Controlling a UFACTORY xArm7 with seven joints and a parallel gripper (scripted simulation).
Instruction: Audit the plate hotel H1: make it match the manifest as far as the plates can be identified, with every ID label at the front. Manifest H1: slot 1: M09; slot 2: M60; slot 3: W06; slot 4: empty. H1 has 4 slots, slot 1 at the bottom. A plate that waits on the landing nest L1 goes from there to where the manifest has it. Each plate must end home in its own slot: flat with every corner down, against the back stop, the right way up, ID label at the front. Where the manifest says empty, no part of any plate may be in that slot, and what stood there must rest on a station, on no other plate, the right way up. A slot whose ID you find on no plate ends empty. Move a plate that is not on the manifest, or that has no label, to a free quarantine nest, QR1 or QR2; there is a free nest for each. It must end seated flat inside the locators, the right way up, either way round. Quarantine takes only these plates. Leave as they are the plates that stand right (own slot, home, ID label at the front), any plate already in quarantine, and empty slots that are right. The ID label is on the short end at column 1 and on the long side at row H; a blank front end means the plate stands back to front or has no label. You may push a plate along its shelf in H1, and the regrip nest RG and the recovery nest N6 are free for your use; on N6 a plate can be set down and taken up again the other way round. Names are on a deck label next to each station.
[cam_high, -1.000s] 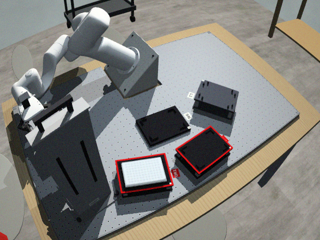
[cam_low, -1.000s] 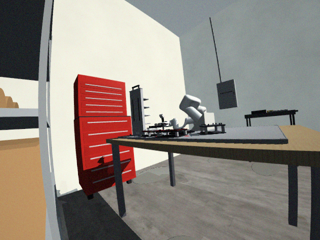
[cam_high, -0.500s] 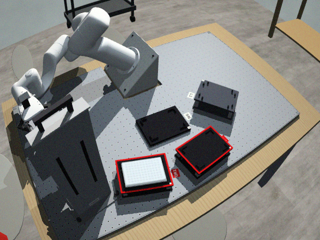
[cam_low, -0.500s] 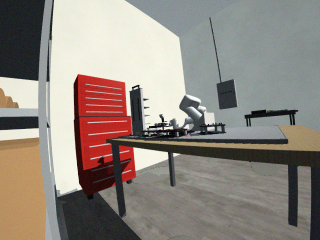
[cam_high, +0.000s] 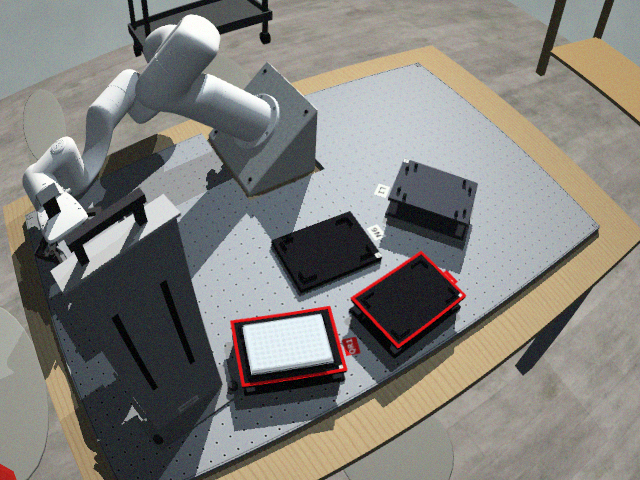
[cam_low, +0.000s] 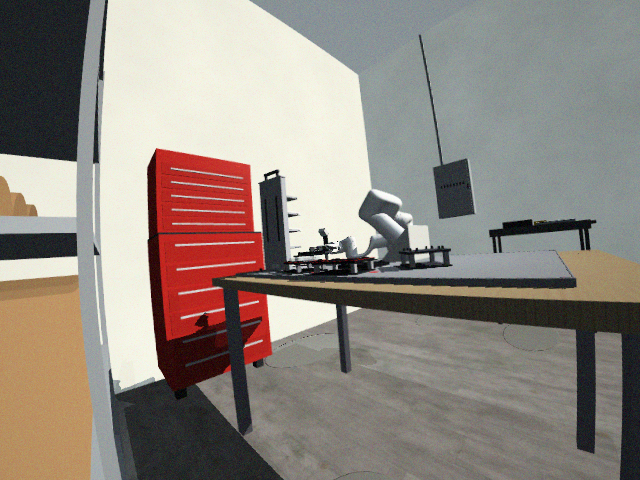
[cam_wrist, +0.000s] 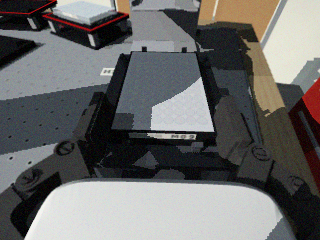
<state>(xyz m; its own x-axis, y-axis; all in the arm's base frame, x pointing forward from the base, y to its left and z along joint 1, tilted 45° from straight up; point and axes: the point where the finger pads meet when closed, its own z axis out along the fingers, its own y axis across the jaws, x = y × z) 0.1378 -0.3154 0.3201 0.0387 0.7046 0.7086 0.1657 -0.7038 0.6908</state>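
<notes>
Right now my hand is 50 mm short of the dark-framed plate, 20 mm above it and 10 mm to the right of it. Round my hand: plate hotel H1 (310 mm ahead, 120 mm above, 50 mm to the left); white well plate (320 mm ahead, 240 mm to the left, 40 mm below); black nest N6 (420 mm to the left, 180 mm ahead, 80 mm below).
</notes>
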